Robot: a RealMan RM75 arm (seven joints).
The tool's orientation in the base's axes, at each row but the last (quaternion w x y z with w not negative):
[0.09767, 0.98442, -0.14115, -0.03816]
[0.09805, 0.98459, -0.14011, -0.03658]
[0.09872, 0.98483, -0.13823, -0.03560]
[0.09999, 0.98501, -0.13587, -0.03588]
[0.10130, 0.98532, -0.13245, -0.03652]
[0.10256, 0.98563, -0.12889, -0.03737]
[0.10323, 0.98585, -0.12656, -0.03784]
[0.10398, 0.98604, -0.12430, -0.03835]
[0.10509, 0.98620, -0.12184, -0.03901]
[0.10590, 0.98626, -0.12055, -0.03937]
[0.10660, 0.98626, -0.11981, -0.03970]
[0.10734, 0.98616, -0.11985, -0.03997]
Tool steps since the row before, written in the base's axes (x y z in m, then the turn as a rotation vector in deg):
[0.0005, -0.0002, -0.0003, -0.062, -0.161, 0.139]
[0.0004, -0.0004, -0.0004, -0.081, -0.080, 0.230]
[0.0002, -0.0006, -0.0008, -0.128, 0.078, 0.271]
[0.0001, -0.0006, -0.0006, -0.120, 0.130, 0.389]
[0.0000, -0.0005, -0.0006, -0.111, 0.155, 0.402]
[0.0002, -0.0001, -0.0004, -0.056, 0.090, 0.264]
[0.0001, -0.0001, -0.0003, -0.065, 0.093, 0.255]
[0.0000, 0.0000, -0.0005, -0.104, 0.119, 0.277]
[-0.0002, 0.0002, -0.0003, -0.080, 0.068, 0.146]
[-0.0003, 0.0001, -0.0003, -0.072, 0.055, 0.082]
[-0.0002, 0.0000, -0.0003, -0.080, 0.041, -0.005]
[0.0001, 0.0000, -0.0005, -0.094, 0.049, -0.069]
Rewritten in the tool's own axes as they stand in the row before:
[0.0005, 0.0000, 0.0003, -0.020, 0.197, -0.100]
[0.0005, 0.0002, 0.0004, -0.065, 0.144, -0.202]
[0.0004, 0.0003, 0.0009, -0.156, 0.016, -0.267]
[0.0003, 0.0004, 0.0007, -0.168, -0.011, -0.393]
[0.0002, 0.0003, 0.0007, -0.167, -0.034, -0.411]
[0.0002, 0.0000, 0.0004, -0.090, -0.015, -0.269]
[0.0001, 0.0000, 0.0003, -0.099, -0.018, -0.260]
[0.0000, -0.0001, 0.0005, -0.144, -0.029, -0.283]
[-0.0002, -0.0002, 0.0003, -0.102, -0.014, -0.148]
[-0.0003, -0.0001, 0.0003, -0.087, -0.018, -0.083]
[-0.0002, 0.0000, 0.0003, -0.087, -0.022, 0.005]
[0.0001, -0.0001, 0.0005, -0.099, -0.040, 0.067]

